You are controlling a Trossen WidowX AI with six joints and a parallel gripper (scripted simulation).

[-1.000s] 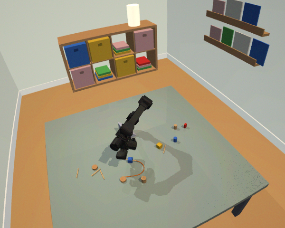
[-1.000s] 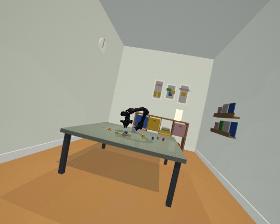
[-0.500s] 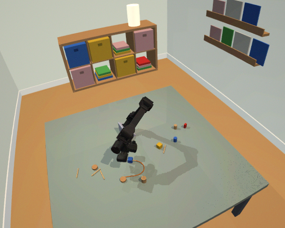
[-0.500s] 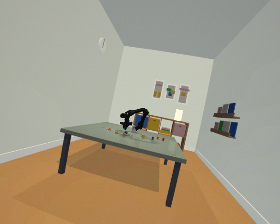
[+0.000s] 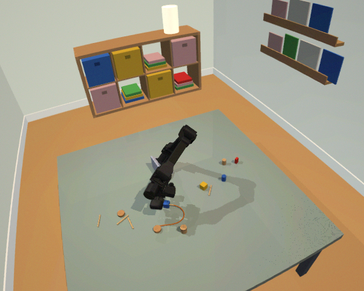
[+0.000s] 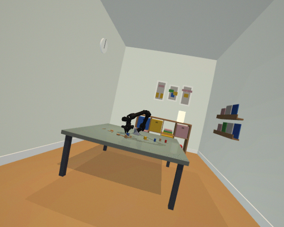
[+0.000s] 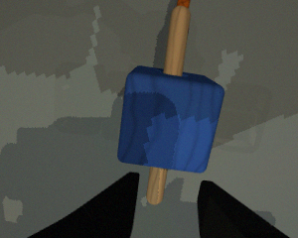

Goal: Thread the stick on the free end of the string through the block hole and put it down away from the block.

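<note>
Right now my gripper tip is 2 cm short of the blue cube, 2 cm to the right of it and 1 cm above it. The rest, counted from my gripper tip: yellow cube: 3 cm ahead, 26 cm to the left; then round wooden button: 12 cm ahead, 9 cm to the right, 1 cm below; then thin wooden stick: 3 cm ahead, 4 cm to the left, 1 cm below.
</note>
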